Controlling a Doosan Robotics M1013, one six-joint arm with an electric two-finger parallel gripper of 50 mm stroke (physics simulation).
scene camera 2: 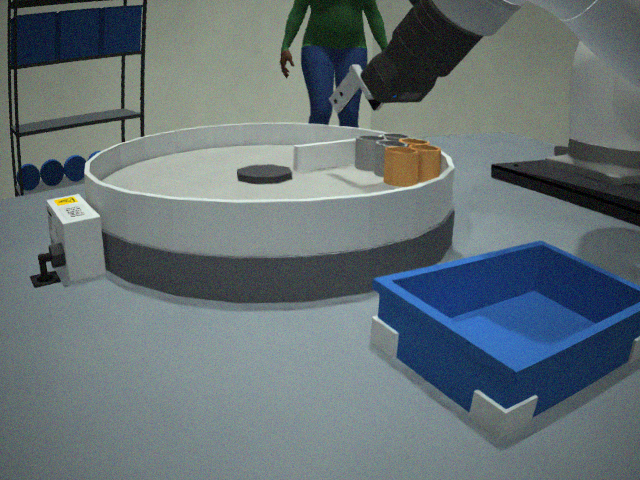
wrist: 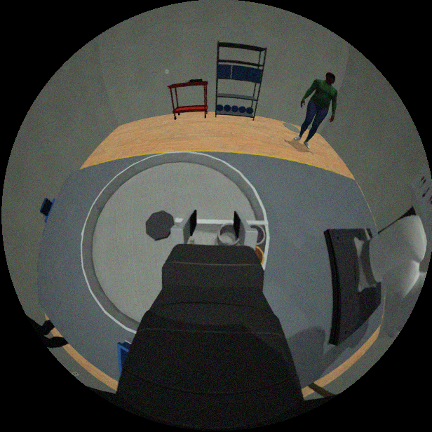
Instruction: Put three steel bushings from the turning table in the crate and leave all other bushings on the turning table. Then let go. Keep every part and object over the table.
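Frame: origin at the arm's base, x ahead, y left, z up, level; centimetres.
Where they show: gripper, fingertip midpoint: (scene camera 2: 353, 104); arm's base, origin of the base link: (scene camera 2: 604, 173).
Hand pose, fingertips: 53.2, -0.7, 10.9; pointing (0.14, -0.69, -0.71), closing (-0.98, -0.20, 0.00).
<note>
Each offset is from my fingertips to the top centre of the thing, as dx, dy, dz. "*": to the spot under its first point.
Three grey steel bushings, one {-2.5, +0.2, -4.2} (scene camera 2: 366, 153) (wrist: 228, 236) at the divider, another {-6.6, -0.7, -4.2} (scene camera 2: 395, 136) (wrist: 259, 234) near the rim and a third {-3.1, +4.0, -4.2} (scene camera 2: 382, 159), stand upright and close together on the turning table (scene camera 2: 258, 222) (wrist: 88, 250). Three orange bushings, one {-2.1, +7.7, -4.2} (scene camera 2: 400, 166) in front, one {-5.8, +6.9, -4.2} (scene camera 2: 430, 161) beside it and one {-6.8, +3.2, -4.2} (scene camera 2: 413, 141) behind, stand against them. My gripper (scene camera 2: 356, 98) (wrist: 214, 217) is open and empty, tilted above the turning table, higher than the bushings. In the wrist view its body hides some bushings. The blue crate {+4.3, +36.4, -8.3} (scene camera 2: 454, 330) (wrist: 123, 357) shows a bare floor.
A white divider {* +3.3, -0.6, -6.4} (scene camera 2: 325, 156) (wrist: 207, 221) runs from near the dark hub {+11.5, +0.6, -7.2} (scene camera 2: 264, 174) (wrist: 160, 225) to the raised rim. A white box {+34.4, +5.2, -7.5} (scene camera 2: 82, 242) stands at the turning table's left. White corner brackets {* +13.1, +44.2, -11.7} (scene camera 2: 504, 418) hold the crate. A person (scene camera 2: 336, 56) (wrist: 320, 100) stands beyond the table.
</note>
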